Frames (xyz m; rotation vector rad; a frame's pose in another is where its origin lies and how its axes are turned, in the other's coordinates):
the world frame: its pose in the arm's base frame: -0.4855 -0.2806 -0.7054 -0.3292 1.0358 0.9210
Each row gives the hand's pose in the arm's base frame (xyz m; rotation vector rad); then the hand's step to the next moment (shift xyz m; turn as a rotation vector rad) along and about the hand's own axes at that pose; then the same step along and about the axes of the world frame.
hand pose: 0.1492 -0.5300 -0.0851 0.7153 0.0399 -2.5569
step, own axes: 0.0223 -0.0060 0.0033 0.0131 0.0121 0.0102
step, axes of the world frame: 0.0009 0.0119 -0.0200 -0.0137 -0.0030 -0.0150
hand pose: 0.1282 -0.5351 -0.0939 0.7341 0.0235 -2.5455
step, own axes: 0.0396 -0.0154 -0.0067 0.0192 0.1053 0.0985
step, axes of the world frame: 0.0154 0.0191 -0.0353 -0.1337 -0.0427 -0.0382
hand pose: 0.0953 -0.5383 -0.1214 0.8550 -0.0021 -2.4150
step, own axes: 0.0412 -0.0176 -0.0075 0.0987 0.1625 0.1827
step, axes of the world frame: 0.0195 0.0153 -0.0381 -0.2255 -0.0451 -0.1291
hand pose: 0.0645 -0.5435 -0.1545 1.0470 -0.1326 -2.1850
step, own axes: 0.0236 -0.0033 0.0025 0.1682 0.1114 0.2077
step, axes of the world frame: 0.0035 0.0005 -0.0237 -0.2053 -0.0002 -0.2042
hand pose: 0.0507 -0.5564 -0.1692 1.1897 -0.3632 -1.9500
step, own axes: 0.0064 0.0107 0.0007 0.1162 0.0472 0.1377
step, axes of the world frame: -0.0077 -0.0090 -0.0041 -0.1162 0.0156 -0.1447
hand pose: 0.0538 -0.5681 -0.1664 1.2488 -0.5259 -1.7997
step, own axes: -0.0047 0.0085 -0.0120 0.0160 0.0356 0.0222
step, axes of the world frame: 0.0000 -0.0105 0.0113 -0.0415 -0.0106 -0.0134
